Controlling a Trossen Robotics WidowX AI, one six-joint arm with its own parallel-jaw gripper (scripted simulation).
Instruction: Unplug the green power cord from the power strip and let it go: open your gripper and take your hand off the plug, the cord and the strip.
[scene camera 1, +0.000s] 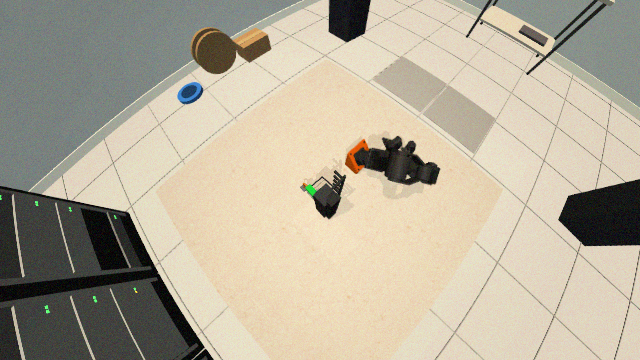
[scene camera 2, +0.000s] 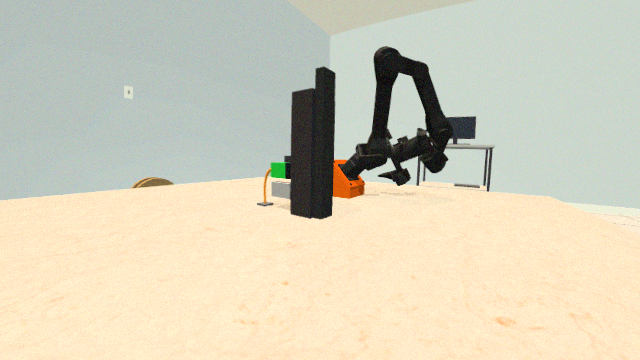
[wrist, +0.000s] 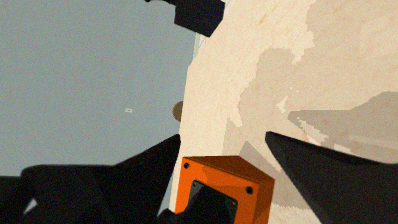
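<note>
My gripper (scene camera 2: 373, 164) open, holding nothing. Gripper (wrist: 221, 137) visible too.
</note>
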